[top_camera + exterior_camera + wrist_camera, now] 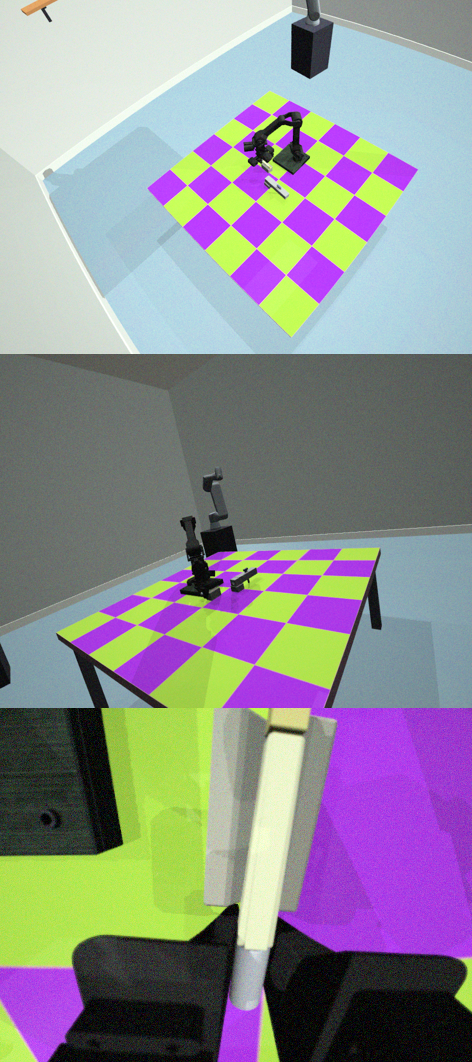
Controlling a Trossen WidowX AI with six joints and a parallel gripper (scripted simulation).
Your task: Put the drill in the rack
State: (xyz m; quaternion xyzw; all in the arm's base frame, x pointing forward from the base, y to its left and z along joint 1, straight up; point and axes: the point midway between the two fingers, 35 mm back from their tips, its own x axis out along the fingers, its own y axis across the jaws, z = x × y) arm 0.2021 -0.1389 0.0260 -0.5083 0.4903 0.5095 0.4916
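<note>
Now: gripper tip 40 mm to the right of the drill and 30 mm below it. Also, from my gripper tip: grey grooved rack (50 mm to the left); then dark key (240 mm to the left, 60 mm ahead, 30 mm above); then grey holder block (220 mm to the left, 70 mm ahead, 20 mm above).
</note>
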